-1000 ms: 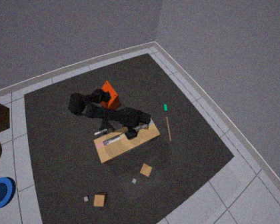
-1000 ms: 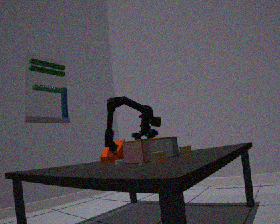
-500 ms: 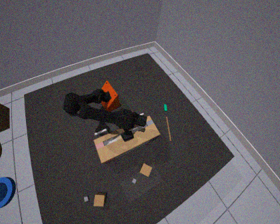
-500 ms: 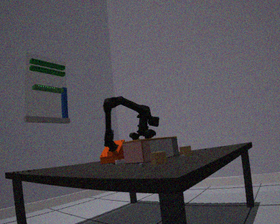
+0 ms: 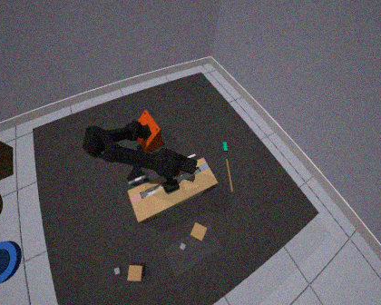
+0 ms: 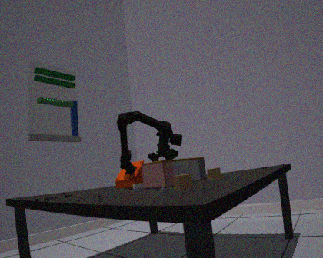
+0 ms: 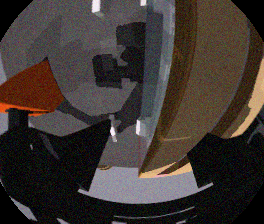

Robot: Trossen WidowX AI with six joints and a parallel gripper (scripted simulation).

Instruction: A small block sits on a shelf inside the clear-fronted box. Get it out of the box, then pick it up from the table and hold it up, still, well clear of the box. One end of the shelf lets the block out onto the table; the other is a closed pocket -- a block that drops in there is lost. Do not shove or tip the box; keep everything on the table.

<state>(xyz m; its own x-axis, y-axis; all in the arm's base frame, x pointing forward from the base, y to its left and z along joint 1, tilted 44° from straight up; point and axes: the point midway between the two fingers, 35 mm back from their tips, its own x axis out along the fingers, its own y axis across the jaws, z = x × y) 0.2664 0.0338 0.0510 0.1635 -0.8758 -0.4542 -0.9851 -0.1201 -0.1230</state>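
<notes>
Right now my gripper tip is 3 cm short of the tan box, 4 cm to the right of it and 3 cm above it. Also, from my gripper tip: small tan block (6 cm ahead, 2 cm to the right); then thin wooden stick (11 cm ahead, 36 cm to the left, 9 cm below).
</notes>
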